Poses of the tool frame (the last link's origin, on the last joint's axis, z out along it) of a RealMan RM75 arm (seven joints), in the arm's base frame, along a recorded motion.
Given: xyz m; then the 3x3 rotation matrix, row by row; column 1 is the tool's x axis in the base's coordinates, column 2 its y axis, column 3 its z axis. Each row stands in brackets.
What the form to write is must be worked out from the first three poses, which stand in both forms.
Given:
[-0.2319 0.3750 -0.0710], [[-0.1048 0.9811 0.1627], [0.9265 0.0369 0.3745], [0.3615 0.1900 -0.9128]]
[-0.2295 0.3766 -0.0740], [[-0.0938 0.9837 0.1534], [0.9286 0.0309 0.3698], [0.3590 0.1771 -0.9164]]
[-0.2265 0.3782 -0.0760], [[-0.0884 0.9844 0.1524], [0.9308 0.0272 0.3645], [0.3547 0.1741 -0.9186]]
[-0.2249 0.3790 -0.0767], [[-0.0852 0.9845 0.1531], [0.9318 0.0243 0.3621], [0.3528 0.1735 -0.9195]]
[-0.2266 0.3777 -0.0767], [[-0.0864 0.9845 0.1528], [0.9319 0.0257 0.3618], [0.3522 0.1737 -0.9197]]
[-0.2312 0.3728 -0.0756], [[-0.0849 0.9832 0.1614], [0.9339 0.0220 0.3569], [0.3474 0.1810 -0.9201]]
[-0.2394 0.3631 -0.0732], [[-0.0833 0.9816 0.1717], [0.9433 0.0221 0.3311], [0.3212 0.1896 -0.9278]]
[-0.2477 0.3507 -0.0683], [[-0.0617 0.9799 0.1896], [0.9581 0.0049 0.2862], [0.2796 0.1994 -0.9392]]
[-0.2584 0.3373 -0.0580], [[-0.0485 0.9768 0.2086], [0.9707 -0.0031 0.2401], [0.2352 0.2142 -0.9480]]
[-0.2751 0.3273 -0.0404], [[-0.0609 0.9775 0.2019], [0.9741 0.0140 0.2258], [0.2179 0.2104 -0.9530]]
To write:
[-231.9 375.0 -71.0], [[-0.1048 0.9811 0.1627], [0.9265 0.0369 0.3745], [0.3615 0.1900 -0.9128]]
[-229.5 376.6 -74.0], [[-0.0938 0.9837 0.1534], [0.9286 0.0309 0.3698], [0.3590 0.1771 -0.9164]]
[-226.5 378.2 -76.0], [[-0.0884 0.9844 0.1524], [0.9308 0.0272 0.3645], [0.3547 0.1741 -0.9186]]
[-224.9 379.0 -76.7], [[-0.0852 0.9845 0.1531], [0.9318 0.0243 0.3621], [0.3528 0.1735 -0.9195]]
[-226.6 377.7 -76.7], [[-0.0864 0.9845 0.1528], [0.9319 0.0257 0.3618], [0.3522 0.1737 -0.9197]]
[-231.2 372.8 -75.6], [[-0.0849 0.9832 0.1614], [0.9339 0.0220 0.3569], [0.3474 0.1810 -0.9201]]
[-239.4 363.1 -73.2], [[-0.0833 0.9816 0.1717], [0.9433 0.0221 0.3311], [0.3212 0.1896 -0.9278]]
[-247.7 350.7 -68.3], [[-0.0617 0.9799 0.1896], [0.9581 0.0049 0.2862], [0.2796 0.1994 -0.9392]]
[-258.4 337.3 -58.0], [[-0.0485 0.9768 0.2086], [0.9707 -0.0031 0.2401], [0.2352 0.2142 -0.9480]]
[-275.1 327.3 -40.4], [[-0.0609 0.9775 0.2019], [0.9741 0.0140 0.2258], [0.2179 0.2104 -0.9530]]

